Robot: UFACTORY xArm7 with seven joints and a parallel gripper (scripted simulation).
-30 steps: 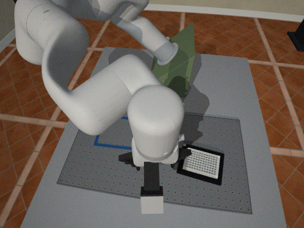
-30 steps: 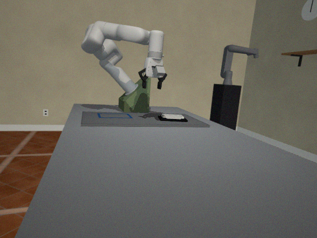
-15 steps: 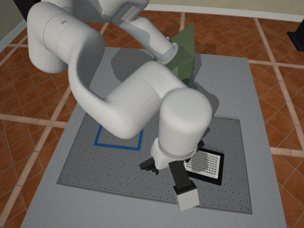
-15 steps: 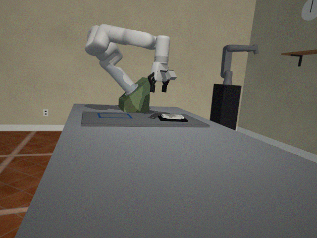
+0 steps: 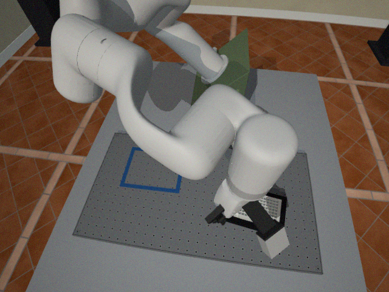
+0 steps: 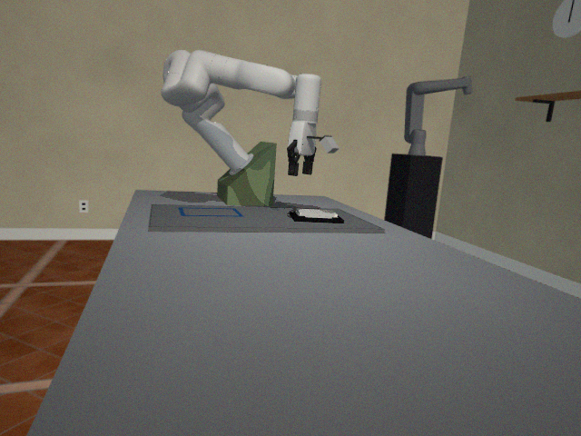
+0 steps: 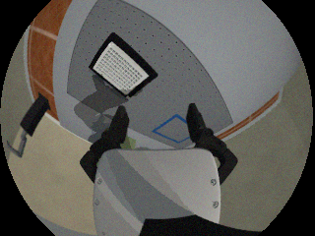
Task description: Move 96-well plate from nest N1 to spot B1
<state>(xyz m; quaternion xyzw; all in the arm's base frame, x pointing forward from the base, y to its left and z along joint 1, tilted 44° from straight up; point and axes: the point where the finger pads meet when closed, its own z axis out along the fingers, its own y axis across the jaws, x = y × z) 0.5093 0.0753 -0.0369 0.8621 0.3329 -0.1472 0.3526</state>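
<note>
Now: hand 5 cm past the white 96-well plate, 8 cm to the right of it and 14 cm above it. Also, from my hand: black plate nest: 5 cm behind, 8 cm to the left, 15 cm below.
</note>
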